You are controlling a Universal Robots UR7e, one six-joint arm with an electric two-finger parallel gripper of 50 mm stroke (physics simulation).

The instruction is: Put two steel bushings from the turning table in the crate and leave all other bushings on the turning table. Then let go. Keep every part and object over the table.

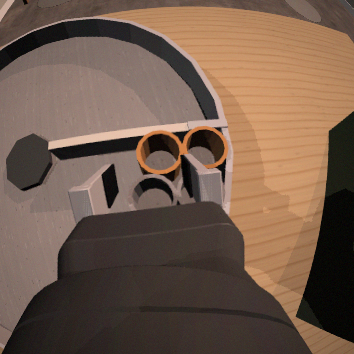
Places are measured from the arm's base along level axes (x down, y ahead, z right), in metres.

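Where they show: gripper, fingertip midpoint: [148, 173].
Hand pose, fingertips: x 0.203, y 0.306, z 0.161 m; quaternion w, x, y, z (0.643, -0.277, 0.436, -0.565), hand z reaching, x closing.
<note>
After its pixels a point has its place.
The turning table [55, 100] {x 0.251, y 0.380, z 0.305 m} is a grey round tray with a raised rim. Two orange-rimmed bushings [148, 146] {x 0.233, y 0.296, z 0.194 m} [217, 145] {x 0.228, y 0.238, z 0.170 m} stand upright side by side against its divider wall. A grey steel bushing [149, 184] {x 0.236, y 0.307, z 0.161 m} stands upright just in front of the left orange one, its near side hidden by the gripper body. Part of another grey rim shows beside it, mostly hidden behind the right finger. My gripper [148, 173] {x 0.203, y 0.306, z 0.161 m} is open wide, with the steel bushing between its spread fingers; the right finger is close to the orange bushings. A dark green object [332, 240] {x 0.269, y 0.131, z 0.020 m}, perhaps the crate, shows in part at the right edge.
The divider wall [120, 134] {x 0.219, y 0.316, z 0.208 m} runs from near a dark eight-sided knob [29, 162] {x 0.243, y 0.422, z 0.233 m} to the tray's right rim. The wooden table top [280, 100] {x 0.304, y 0.075, z 0.228 m} lies to the right, between the tray and the dark green object.
</note>
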